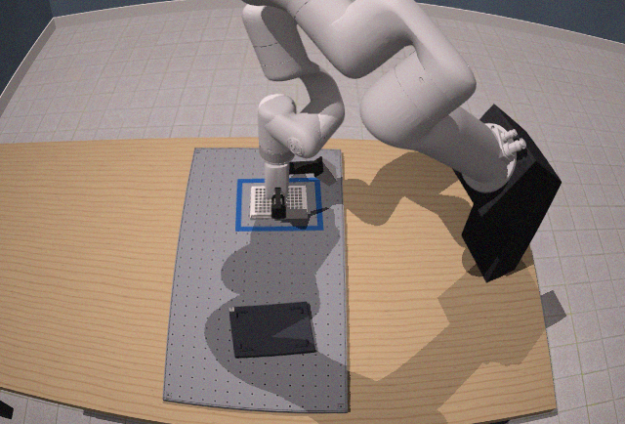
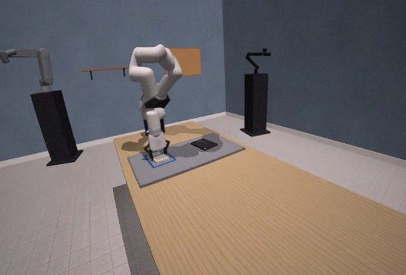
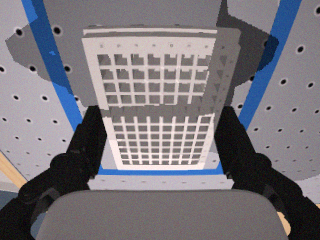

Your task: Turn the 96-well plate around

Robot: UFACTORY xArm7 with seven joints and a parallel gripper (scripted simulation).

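Now: the white 96-well plate 1 cm below my hand. From my hand the other things lie so: dark plate nest N1 (32 cm to the left, 8 cm behind, 1 cm below).
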